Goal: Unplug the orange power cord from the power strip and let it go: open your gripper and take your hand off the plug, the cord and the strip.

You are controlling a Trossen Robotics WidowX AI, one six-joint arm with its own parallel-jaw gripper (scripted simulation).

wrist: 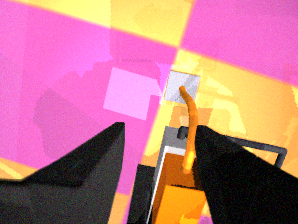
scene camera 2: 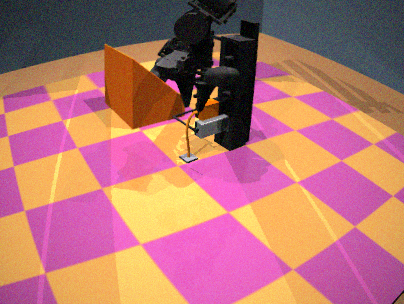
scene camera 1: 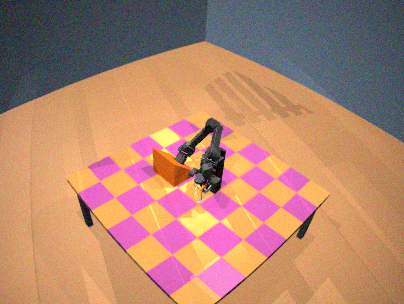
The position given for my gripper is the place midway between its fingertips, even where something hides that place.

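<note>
I can see my gripper (scene camera 2: 193, 109), (wrist: 160, 132) both in scene camera 2 and in the wrist view. The wrist view also shows me a grey plate (wrist: 176, 79).
</note>
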